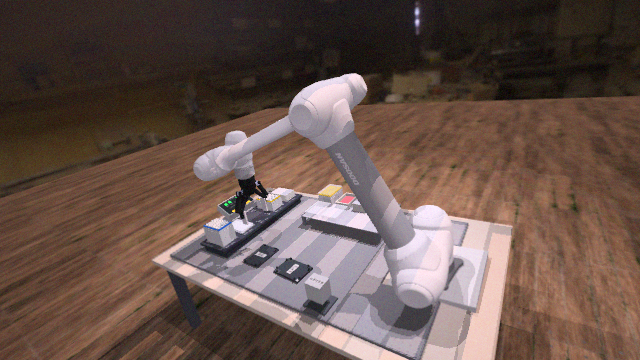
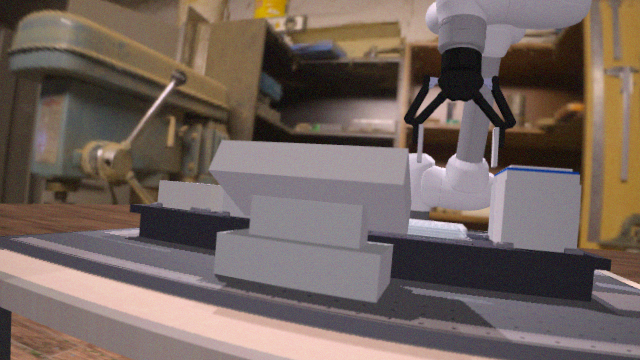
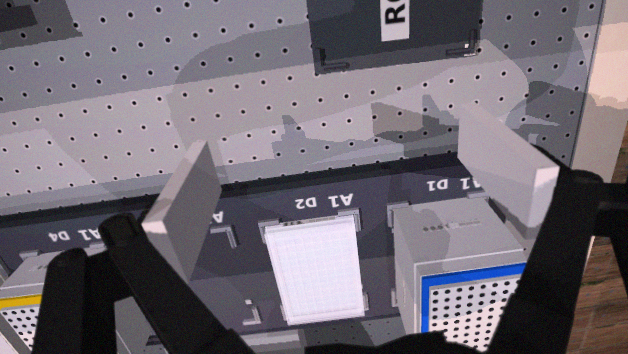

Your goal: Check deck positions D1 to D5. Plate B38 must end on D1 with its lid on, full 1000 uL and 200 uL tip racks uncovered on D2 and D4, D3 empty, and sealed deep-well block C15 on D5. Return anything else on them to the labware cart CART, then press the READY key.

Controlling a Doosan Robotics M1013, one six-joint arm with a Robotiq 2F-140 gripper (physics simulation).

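Frame: origin at the arm's base, x back, y right, z up, level; centimetres.
Seen in the pictures: gripper, fingertip midpoint: (image 1: 256,217) (image 2: 456,164) (image 3: 335,149).
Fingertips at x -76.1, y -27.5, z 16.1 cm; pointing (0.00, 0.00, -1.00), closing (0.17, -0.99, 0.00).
A point is followed by its place in that frame.
My gripper (image 1: 255,206) {y -27.5, x -76.1, z 16.0 cm} (image 2: 457,162) {y -27.5, x -76.1, z 16.0 cm} (image 3: 335,149) {y -27.5, x -76.1, z 16.0 cm} is open and empty above the dark deck (image 2: 490,272) {y -36.0, x -101.9, z 1.3 cm} (image 3: 250,200) {y -21.1, x -86.9, z 4.2 cm}. A flat white plate (image 1: 243,226) {y -27.5, x -91.4, z 5.8 cm} (image 2: 436,229) {y -29.3, x -101.4, z 5.4 cm} (image 3: 316,270) {y -27.4, x -94.1, z 5.8 cm} lies on D2, between and below the fingers; its label is unreadable. A blue-rimmed tip rack (image 1: 219,234) {y -43.1, x -86.6, z 11.4 cm} (image 2: 540,207) {y -40.8, x -99.5, z 9.1 cm} (image 3: 452,235) {y -38.5, x -86.9, z 9.4 cm} stands uncovered on D1. A yellow-rimmed tip rack (image 1: 270,202) {y -6.3, x -93.6, z 9.7 cm} (image 3: 25,275) {y 0.3, x -93.5, z 7.4 cm} stands on D4, partly hidden by a finger. The visible part of D3 is bare. A white block (image 1: 283,194) {y 6.7, x -97.6, z 8.1 cm} (image 2: 190,195) {y 5.8, x -107.3, z 6.5 cm} stands at the deck's far end.
A display (image 1: 228,204) {y -22.7, x -111.7, z 11.7 cm} (image 2: 310,167) {y -19.8, x -116.6, z 10.9 cm} stands behind the deck. A long pale-topped stand (image 1: 342,231) {y 3.3, x -49.2, z -0.8 cm} has a yellow-topped box (image 1: 330,192) {y 15.9, x -66.2, z 12.3 cm} and a red-topped item (image 1: 346,199) {y 21.6, x -60.1, z 6.6 cm} behind it. The RG pad (image 1: 261,255) {y -33.7, x -69.1, z 0.1 cm} (image 3: 345,30) {y -29.4, x -72.3, z 0.0 cm}, another dark pad (image 1: 285,272) {y -35.4, x -49.5, z 0.2 cm} and a lettered white block (image 1: 318,290) {y -40.9, x -22.8, z 8.7 cm} are nearby.
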